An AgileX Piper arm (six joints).
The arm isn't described. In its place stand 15 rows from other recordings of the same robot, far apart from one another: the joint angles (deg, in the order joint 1, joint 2, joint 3, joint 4, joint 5, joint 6), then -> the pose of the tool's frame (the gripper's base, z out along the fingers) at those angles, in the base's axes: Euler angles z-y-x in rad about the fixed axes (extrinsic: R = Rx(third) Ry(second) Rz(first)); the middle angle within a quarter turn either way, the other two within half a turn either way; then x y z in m.
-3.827, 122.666, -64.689, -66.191, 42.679, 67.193 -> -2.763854, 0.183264, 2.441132, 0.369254, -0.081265, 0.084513
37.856, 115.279, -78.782, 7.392, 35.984, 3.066 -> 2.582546, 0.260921, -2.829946, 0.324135, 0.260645, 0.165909
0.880, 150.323, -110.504, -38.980, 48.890, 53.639 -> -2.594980, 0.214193, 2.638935, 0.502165, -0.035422, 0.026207
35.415, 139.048, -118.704, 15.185, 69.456, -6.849 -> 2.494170, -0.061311, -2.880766, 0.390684, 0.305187, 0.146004
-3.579, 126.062, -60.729, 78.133, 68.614, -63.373 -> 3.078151, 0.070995, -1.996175, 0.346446, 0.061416, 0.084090
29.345, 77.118, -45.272, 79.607, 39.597, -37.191 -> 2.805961, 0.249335, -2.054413, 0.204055, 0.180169, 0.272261
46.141, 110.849, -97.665, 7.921, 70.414, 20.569 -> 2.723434, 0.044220, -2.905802, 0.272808, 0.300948, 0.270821
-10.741, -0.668, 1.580, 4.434, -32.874, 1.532 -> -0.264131, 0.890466, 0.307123, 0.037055, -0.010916, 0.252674
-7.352, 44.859, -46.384, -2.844, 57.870, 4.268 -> -2.897291, 0.661057, 2.986949, 0.128954, -0.020494, 0.328917
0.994, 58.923, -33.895, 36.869, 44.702, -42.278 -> 2.622207, 0.486599, -2.633269, 0.172946, 0.041412, 0.249299
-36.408, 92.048, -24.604, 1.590, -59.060, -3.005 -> -1.686684, 0.909251, 1.667381, 0.220018, -0.164950, 0.186307
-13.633, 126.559, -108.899, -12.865, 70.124, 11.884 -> -2.750241, 0.077765, 2.904360, 0.443128, -0.127081, 0.205130
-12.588, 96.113, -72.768, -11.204, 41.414, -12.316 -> 3.101827, 0.486280, 2.871305, 0.348387, -0.089781, 0.264085
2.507, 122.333, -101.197, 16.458, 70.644, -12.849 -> 2.954130, 0.055125, -2.867807, 0.435249, 0.043404, 0.204900
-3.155, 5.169, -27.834, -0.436, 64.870, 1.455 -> -3.019539, 0.918745, 3.057925, 0.006541, -0.000988, 0.267756
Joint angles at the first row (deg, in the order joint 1, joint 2, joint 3, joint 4, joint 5, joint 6):
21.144 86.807 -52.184 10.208 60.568 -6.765
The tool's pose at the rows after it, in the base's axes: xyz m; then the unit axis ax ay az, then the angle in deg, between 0 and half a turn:
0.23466, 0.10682, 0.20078, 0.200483, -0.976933, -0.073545, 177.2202
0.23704, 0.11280, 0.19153, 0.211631, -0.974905, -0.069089, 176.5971
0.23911, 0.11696, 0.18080, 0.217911, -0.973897, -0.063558, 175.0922
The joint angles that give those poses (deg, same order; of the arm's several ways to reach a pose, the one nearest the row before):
21.386 89.402 -52.184 10.208 59.498 -7.131
22.545 91.409 -52.185 9.908 58.109 -7.365
23.317 93.706 -52.182 9.592 57.336 -7.366

